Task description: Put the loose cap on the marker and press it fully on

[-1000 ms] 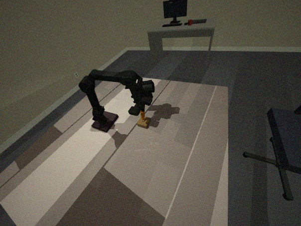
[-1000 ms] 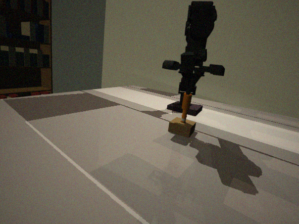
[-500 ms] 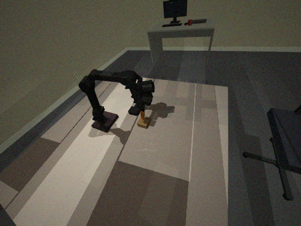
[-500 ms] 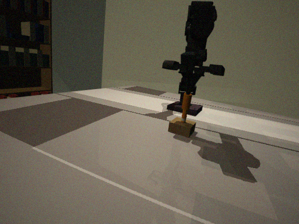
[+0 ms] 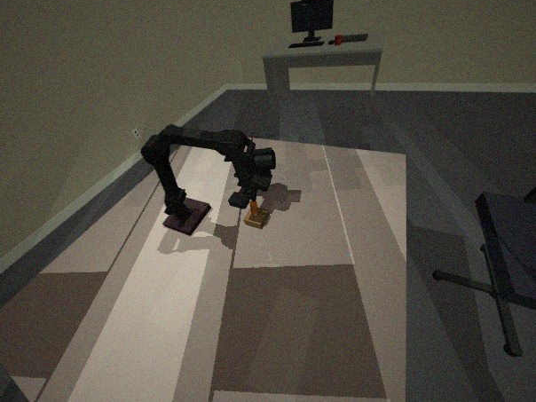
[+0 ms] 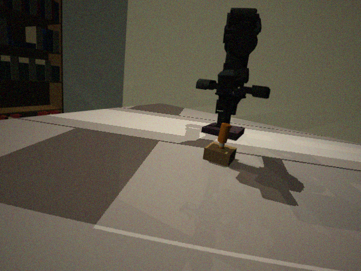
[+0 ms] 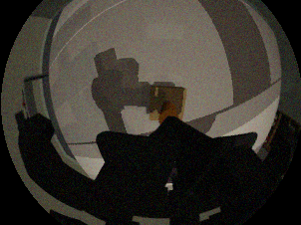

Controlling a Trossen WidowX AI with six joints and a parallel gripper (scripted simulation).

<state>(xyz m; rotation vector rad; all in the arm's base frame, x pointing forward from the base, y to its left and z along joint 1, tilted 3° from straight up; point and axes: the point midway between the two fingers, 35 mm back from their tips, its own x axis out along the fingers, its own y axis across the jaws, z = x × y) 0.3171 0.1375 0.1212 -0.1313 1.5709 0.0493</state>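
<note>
The orange cap is 4 cm below my gripper tip and 1 cm behind it. Round my gripper tip: thin pale band 8 cm below, 1 cm behind; then holder block 10 cm below, 1 cm behind.
</note>
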